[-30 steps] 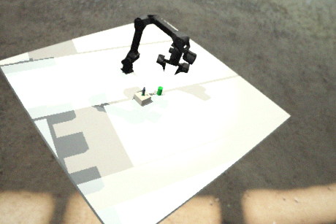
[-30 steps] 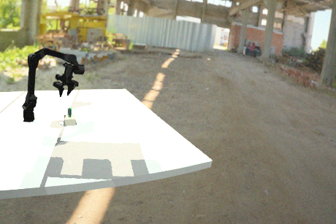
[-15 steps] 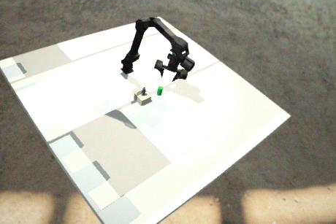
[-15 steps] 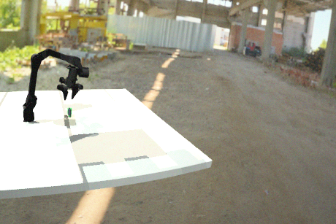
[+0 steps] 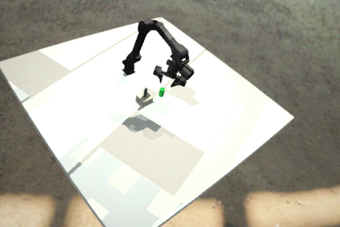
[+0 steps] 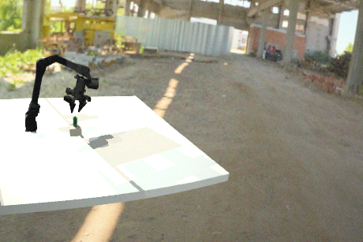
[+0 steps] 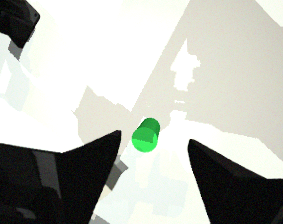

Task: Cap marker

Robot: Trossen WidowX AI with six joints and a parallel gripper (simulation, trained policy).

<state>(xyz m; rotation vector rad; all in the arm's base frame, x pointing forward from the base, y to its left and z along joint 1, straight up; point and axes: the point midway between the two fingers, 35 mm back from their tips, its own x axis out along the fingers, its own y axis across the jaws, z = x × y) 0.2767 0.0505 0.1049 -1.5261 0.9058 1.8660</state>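
Right now the green cap is 50 mm below my gripper tip and 20 mm to the right of it. From my gripper tip the other things lie so: holder block 130 mm to the right, 50 mm below, 10 mm behind.
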